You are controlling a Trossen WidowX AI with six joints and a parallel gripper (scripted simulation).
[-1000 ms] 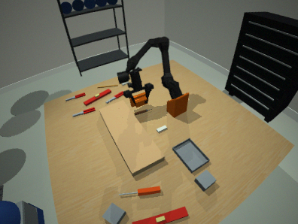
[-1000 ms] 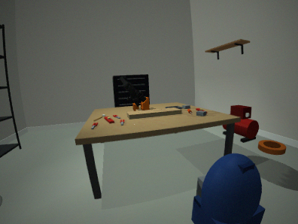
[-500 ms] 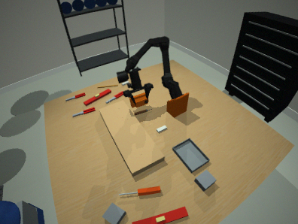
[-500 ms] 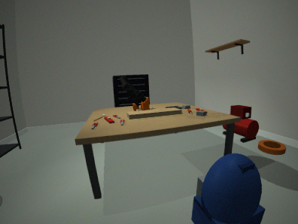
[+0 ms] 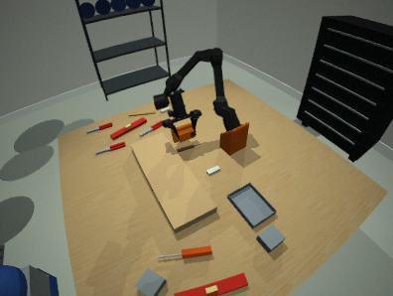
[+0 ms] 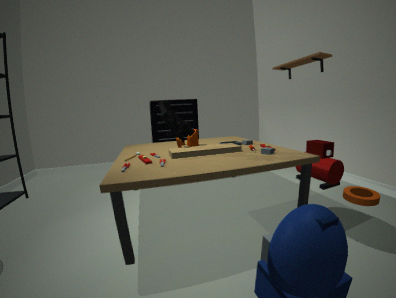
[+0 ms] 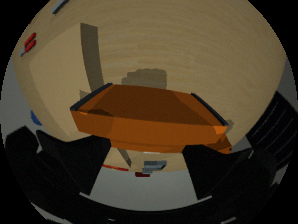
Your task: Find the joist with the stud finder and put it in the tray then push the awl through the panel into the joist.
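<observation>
Now: gripper tip 20 mm past the orange stud finder. Round my gripper tip: indicator window: 30 mm behind, 10 mm to the left; grey tray: 50 mm behind, 440 mm to the left, 60 mm below; awl: 10 mm behind, 20 mm to the left, 70 mm below.
</observation>
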